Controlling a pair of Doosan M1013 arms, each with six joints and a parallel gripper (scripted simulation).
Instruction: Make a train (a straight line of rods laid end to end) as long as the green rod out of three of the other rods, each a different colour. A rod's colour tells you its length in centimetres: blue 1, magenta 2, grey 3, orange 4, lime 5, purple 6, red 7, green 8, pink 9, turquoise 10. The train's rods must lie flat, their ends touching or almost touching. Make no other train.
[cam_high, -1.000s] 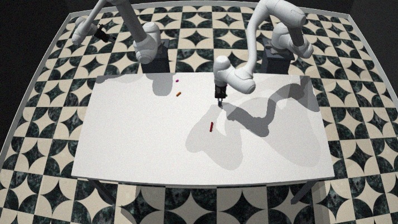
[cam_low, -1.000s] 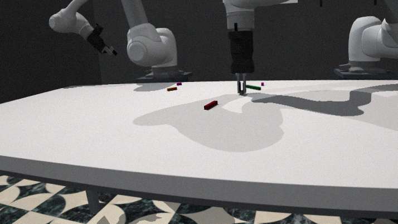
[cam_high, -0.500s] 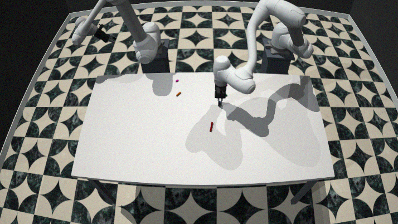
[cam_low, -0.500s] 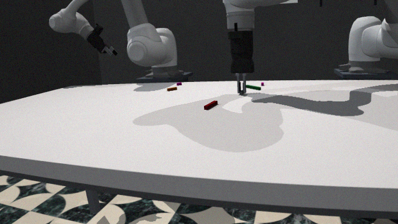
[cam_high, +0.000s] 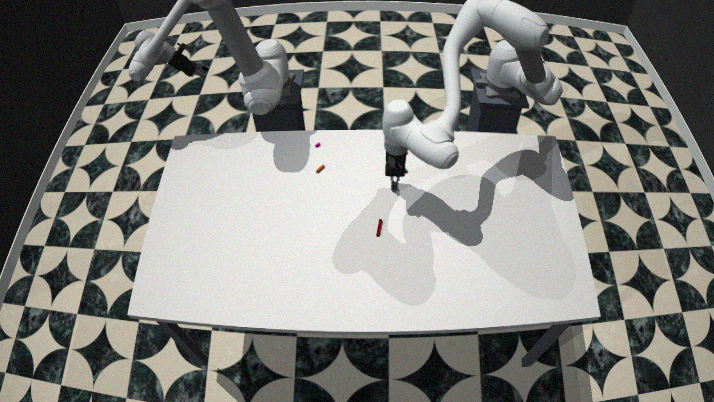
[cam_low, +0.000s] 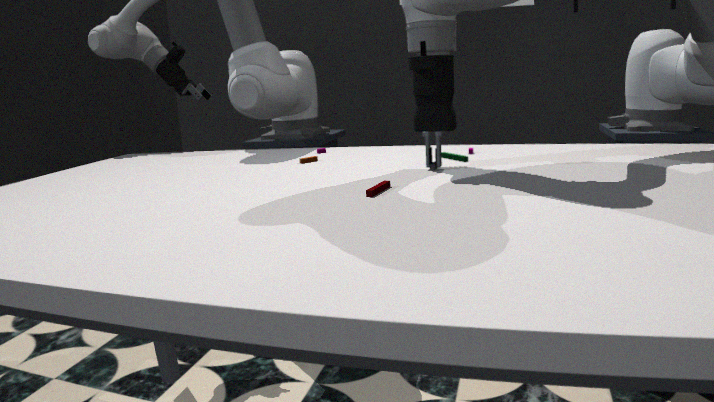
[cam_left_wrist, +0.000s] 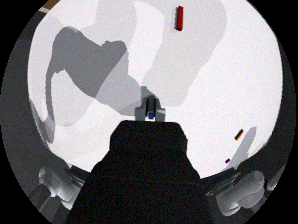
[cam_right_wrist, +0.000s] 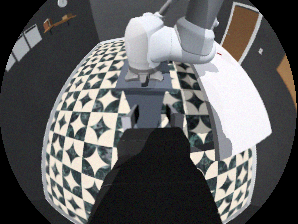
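The grey rod is 2 cm below my left hand. Also, from my left hand: green rod (11 cm behind, 3 cm to the left, 2 cm below); red rod (18 cm ahead, 6 cm to the right, 2 cm below); blue rod (2 cm behind, 2 cm below).
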